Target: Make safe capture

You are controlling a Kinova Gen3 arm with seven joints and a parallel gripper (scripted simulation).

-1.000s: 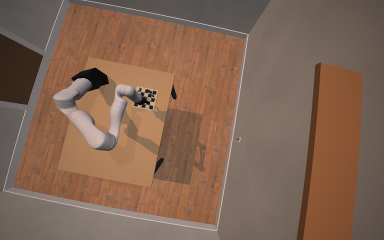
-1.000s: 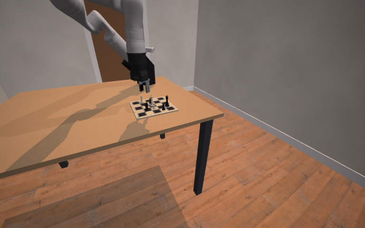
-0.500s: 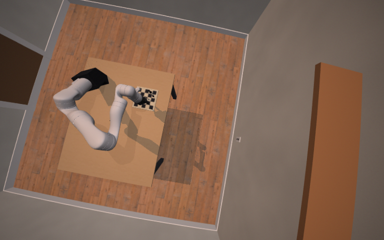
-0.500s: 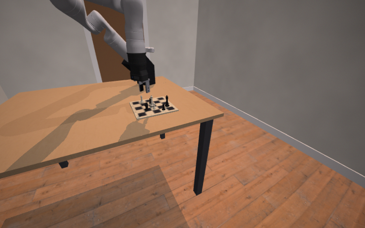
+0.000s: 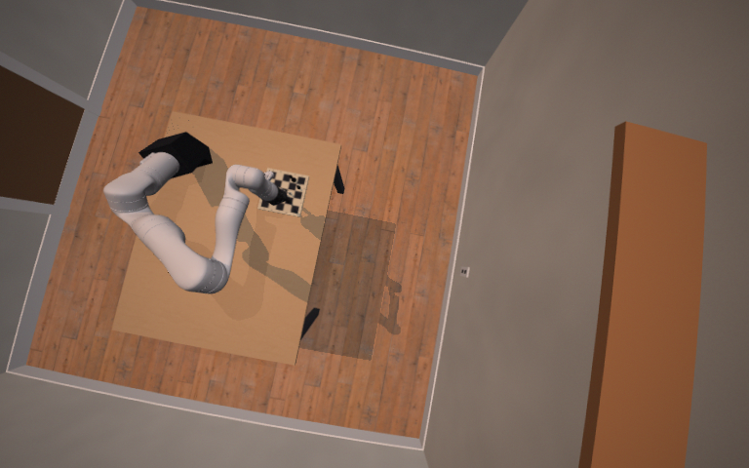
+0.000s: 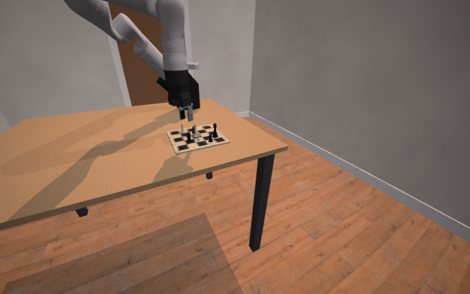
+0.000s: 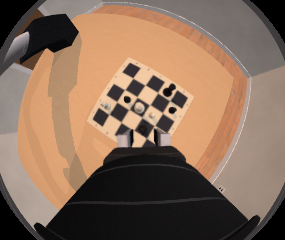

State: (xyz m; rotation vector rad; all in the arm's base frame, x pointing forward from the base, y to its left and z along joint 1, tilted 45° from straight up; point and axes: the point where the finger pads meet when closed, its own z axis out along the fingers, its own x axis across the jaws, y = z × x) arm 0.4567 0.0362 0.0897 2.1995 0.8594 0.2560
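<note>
Right now my hand is 10 cm above the black piece. The rest, counted from my hand: chessboard (4 cm behind, 4 cm to the left, 11 cm below); then tall white piece (4 cm behind, 4 cm to the left, 8 cm below).
</note>
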